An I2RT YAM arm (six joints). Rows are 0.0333 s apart.
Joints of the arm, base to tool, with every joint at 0 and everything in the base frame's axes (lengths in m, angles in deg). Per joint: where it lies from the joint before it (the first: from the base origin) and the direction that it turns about. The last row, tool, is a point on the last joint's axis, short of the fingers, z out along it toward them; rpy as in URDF.
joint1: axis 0 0 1 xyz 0 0 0.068
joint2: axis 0 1 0 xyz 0.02 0.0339 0.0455
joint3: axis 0 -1 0 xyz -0.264 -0.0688 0
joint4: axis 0 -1 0 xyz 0.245 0.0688 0.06
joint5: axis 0 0 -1 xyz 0.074 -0.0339 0.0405
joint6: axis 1 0 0 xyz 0.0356 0 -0.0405
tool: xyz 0 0 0 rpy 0 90 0
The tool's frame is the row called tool.
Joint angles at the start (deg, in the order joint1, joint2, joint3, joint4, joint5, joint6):
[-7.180 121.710 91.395 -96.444 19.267 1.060]
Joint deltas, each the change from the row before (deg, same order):
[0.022 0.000 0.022 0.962 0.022 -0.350]
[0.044 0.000 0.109 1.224 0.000 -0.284]
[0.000 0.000 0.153 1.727 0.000 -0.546]
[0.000 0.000 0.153 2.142 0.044 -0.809]
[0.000 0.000 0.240 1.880 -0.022 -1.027]
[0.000 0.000 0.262 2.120 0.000 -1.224]
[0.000 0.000 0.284 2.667 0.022 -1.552]
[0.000 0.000 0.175 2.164 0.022 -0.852]
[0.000 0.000 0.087 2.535 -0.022 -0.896]
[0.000 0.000 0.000 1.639 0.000 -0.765]
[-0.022 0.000 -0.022 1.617 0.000 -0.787]
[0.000 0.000 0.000 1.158 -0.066 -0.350]
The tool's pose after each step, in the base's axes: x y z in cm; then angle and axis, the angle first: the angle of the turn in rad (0 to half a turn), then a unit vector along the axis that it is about. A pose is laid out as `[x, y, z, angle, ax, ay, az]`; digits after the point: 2 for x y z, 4 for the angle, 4 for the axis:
[33.36, -5.37, 17.90, 2.5085, -0.0137, -0.9887, 0.1496]
[33.58, -5.38, 17.80, 2.5307, -0.0130, -0.9887, 0.1497]
[33.89, -5.41, 17.67, 2.5615, -0.0113, -0.9887, 0.1493]
[34.27, -5.47, 17.51, 2.5988, -0.0079, -0.9888, 0.1491]
[34.65, -5.51, 17.42, 2.6324, -0.0024, -0.9890, 0.1480]
[35.07, -5.56, 17.33, 2.6701, 0.0045, -0.9891, 0.1472]
[35.61, -5.63, 17.22, 2.7166, 0.0134, -0.9891, 0.1469]
[36.03, -5.69, 17.14, 2.7543, 0.0172, -0.9889, 0.1478]
[36.50, -5.74, 17.01, 2.7968, 0.0210, -0.9886, 0.1488]
[36.80, -5.78, 16.92, 2.8228, 0.0251, -0.9885, 0.1495]
[37.08, -5.83, 16.83, 2.8479, 0.0293, -0.9882, 0.1502]
[37.29, -5.85, 16.78, 2.8669, 0.0305, -0.9881, 0.1505]

